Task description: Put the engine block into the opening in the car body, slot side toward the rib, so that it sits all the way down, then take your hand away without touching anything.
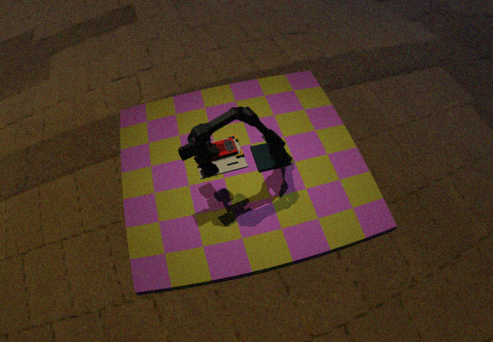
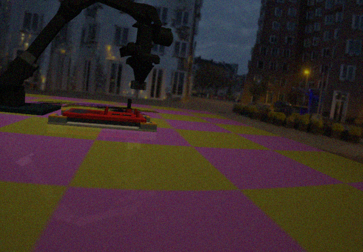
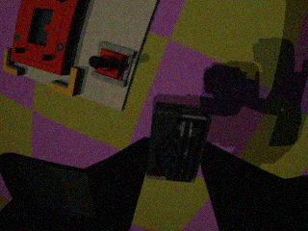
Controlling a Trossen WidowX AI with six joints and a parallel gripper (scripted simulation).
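The fixture plate lies 20 cm to the right of my gripper tip, 10 cm below it and 5 cm behind it. Round my gripper tip: engine block: 1 cm below.
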